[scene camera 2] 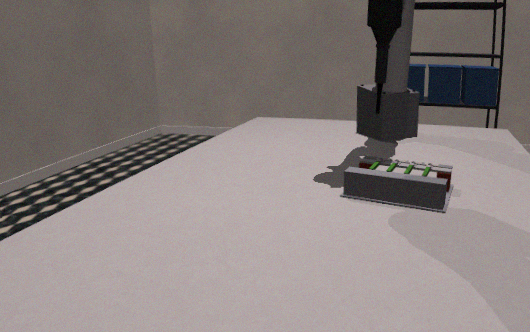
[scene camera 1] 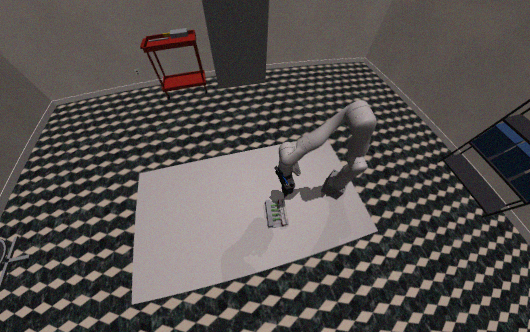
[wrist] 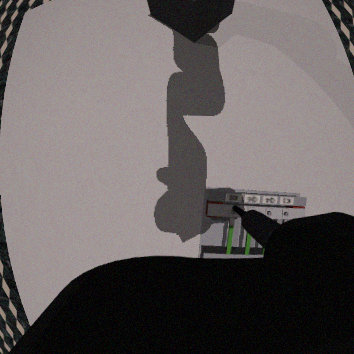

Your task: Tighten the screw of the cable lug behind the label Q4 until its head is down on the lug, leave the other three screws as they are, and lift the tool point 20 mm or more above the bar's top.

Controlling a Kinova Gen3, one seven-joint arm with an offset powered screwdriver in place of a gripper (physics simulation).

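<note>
The black screwdriver tool points down and has no fingers. In scene camera 2 its tip is well above the terminal fixture, near its left end. In the wrist view the tip overlaps the grey bar near the leftmost, shadowed label. The Q4 label appears upside down, third from the left, beside the K1 label. A small screw shows at Q4 and another screw at K1. The other two are hidden or too dark to see. Screw head heights cannot be told.
Green cable pieces run between the bar and the fixture's front wall. The fixture stands on a pale table top. The arm's base stands beyond it. A red cart and a shelf rack with blue bins stand farther off.
</note>
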